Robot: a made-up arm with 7 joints. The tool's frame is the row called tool.
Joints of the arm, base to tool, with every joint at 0 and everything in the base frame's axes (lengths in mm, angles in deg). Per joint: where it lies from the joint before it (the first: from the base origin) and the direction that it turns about. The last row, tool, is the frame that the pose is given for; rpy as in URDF.
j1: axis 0 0 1 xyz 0.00 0.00 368.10
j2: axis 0 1 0 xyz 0.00 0.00 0.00
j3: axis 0 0 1 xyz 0.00 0.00 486.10
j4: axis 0 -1 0 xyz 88.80 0.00 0.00
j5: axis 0 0 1 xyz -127.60 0.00 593.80
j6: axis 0 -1 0 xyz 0.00 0.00 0.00
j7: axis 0 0 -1 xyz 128.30 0.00 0.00
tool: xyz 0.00 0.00 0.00 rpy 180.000 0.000 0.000
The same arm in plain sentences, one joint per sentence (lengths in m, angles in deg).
The arm has seven revolute joints in a row. What follows holds with every joint at zero, and every direction is one of the base frame's.
The first joint is mounted 0.3681 m along +z from the base frame's origin and rotates about +z.
The second joint is mounted at the same point as the first joint and rotates about +y.
The third joint is mounted 0.4861 m along +z from the second joint and rotates about +z.
The fourth joint is mounted 0.0888 m along +x from the third joint and rotates about -y.
The fifth joint is mounted 0.1276 m along -x and 0.5938 m along +z from the fourth joint and rotates about +z.
The sixth joint is mounted at the same point as the fifth joint and rotates about -y.
The seventh joint is mounted 0.1283 m along +x from the sixth joint and rotates about -z.
The tool frame, which is the frame that the pose is given for, is mounted at the same point as the seventh joint; its axes are the base frame's turned by roll 180.00, pitch 0.00 and yaw 0.00 deg (as in URDF: about the fixed x, then y, then z).

